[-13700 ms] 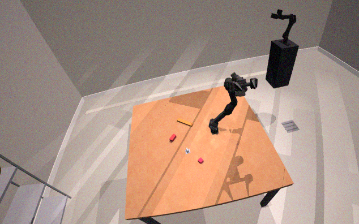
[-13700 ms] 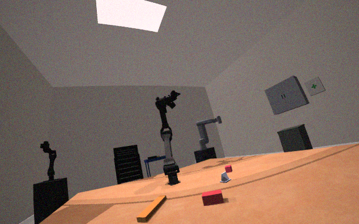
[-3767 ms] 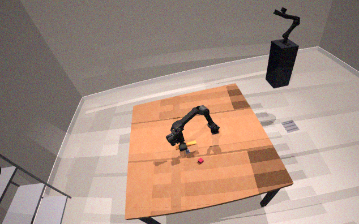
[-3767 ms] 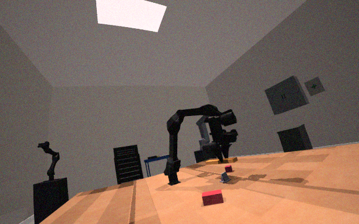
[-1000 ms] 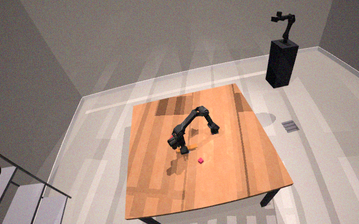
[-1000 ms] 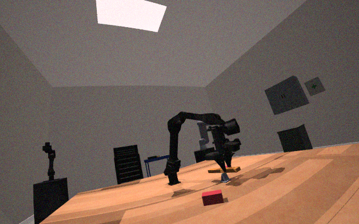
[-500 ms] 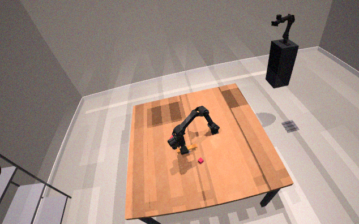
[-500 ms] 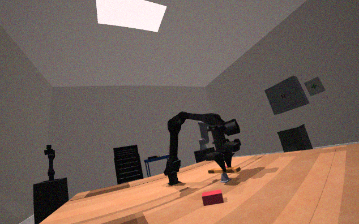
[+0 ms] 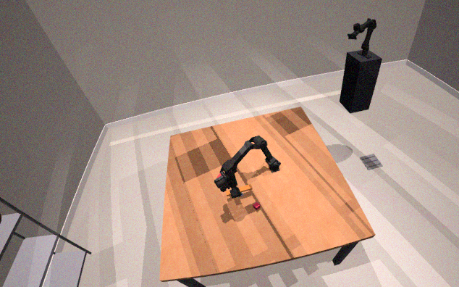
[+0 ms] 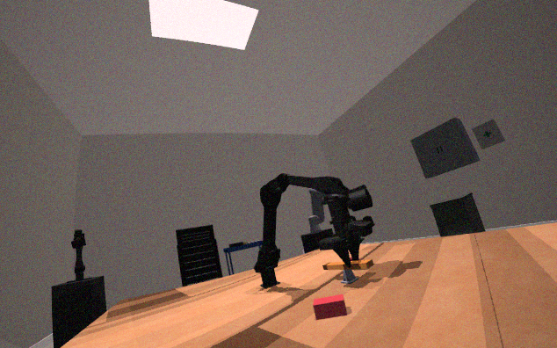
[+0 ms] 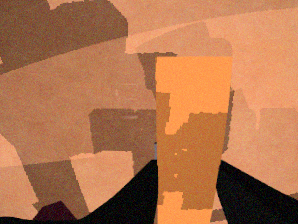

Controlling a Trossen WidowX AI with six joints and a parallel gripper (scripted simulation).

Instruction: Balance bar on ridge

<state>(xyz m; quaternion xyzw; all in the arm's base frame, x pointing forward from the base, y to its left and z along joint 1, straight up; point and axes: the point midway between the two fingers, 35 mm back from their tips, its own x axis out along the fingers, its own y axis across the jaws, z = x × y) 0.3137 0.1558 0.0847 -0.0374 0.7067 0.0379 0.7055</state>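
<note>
Right now the orange bar is 3 cm behind my gripper tip. Round my gripper tip: red block (18 cm to the right, 9 cm ahead, 3 cm below).
</note>
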